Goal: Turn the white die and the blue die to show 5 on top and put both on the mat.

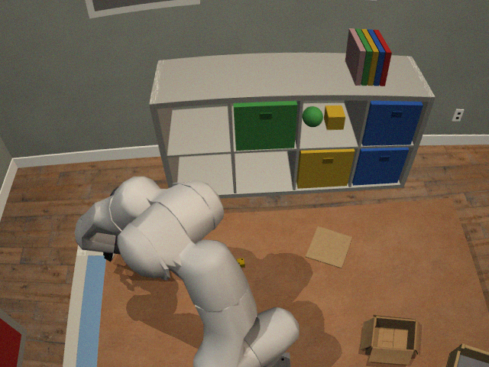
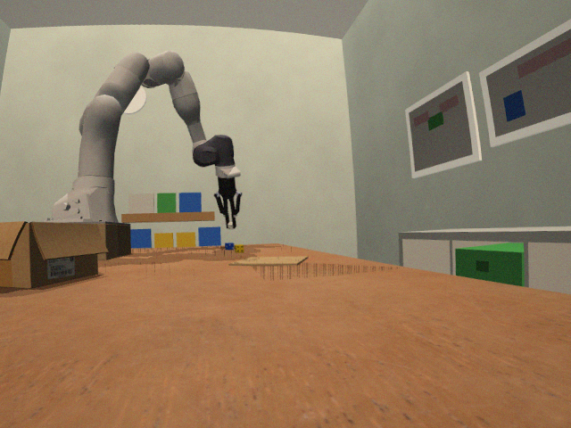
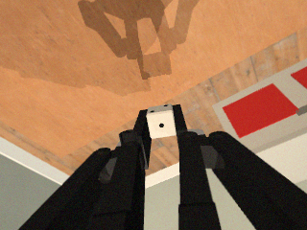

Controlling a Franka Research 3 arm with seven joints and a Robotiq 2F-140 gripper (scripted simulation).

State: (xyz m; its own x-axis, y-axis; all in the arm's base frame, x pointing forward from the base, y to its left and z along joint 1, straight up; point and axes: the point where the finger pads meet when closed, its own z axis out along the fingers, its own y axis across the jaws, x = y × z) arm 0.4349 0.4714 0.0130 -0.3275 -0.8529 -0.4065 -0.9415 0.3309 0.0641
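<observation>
Now: hand 2 cm above the white die and 1 cm to the right of it. Also, from my hand: tan mat: 77 cm to the right, 12 cm below, 8 cm ahead; yellow die: 45 cm to the right, 10 cm below, 2 cm ahead; blue die: 28 cm to the right, 10 cm below, 1 cm behind.
</observation>
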